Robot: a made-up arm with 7 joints. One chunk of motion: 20 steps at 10 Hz.
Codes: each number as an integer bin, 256 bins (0 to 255) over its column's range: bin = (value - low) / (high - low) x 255, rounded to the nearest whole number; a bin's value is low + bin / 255 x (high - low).
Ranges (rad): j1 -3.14..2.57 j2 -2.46..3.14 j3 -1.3..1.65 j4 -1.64..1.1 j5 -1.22..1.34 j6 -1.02..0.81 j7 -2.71..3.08
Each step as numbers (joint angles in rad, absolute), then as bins.
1 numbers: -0.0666 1.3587 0.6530 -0.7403 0.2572 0.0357 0.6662
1 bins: 137 174 169 84 147 147 149
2 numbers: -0.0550 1.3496 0.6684 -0.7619 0.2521 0.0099 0.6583
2 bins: 138 173 170 82 147 144 148
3 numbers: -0.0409 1.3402 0.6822 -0.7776 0.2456 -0.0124 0.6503
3 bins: 138 173 171 80 146 140 148
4 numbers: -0.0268 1.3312 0.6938 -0.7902 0.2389 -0.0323 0.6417
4 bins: 139 173 172 79 145 138 148
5 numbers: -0.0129 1.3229 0.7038 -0.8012 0.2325 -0.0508 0.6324
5 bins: 140 172 173 78 145 135 147
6 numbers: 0.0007 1.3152 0.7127 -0.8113 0.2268 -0.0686 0.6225
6 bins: 140 172 174 77 144 133 147
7 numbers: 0.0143 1.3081 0.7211 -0.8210 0.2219 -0.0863 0.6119
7 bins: 141 172 175 76 144 130 146
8 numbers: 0.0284 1.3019 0.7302 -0.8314 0.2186 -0.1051 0.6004
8 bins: 141 171 175 75 143 127 146
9 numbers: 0.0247 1.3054 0.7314 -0.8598 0.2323 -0.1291 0.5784
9 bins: 141 171 176 73 145 124 145
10 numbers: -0.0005 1.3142 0.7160 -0.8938 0.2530 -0.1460 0.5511
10 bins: 140 172 174 69 147 122 144
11 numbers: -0.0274 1.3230 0.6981 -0.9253 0.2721 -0.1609 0.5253
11 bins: 139 172 173 67 149 120 142
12 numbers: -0.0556 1.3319 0.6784 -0.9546 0.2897 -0.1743 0.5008
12 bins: 138 173 171 64 150 118 141
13 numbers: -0.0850 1.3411 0.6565 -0.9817 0.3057 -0.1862 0.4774
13 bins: 136 173 169 61 152 116 140
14 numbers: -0.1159 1.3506 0.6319 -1.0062 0.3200 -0.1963 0.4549
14 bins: 135 174 167 59 153 115 139
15 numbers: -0.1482 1.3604 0.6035 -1.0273 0.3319 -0.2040 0.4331
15 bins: 134 174 165 57 155 114 138
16 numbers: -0.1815 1.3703 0.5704 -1.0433 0.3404 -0.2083 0.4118
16 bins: 132 174 162 56 155 113 137
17 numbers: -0.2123 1.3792 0.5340 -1.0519 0.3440 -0.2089 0.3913
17 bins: 131 175 159 55 156 113 137
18 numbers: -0.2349 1.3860 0.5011 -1.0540 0.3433 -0.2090 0.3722
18 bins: 130 175 156 55 156 113 136
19 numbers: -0.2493 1.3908 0.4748 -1.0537 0.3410 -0.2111 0.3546
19 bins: 129 175 153 55 155 113 135
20 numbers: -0.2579 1.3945 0.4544 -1.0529 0.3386 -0.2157 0.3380
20 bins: 129 176 152 55 155 112 134
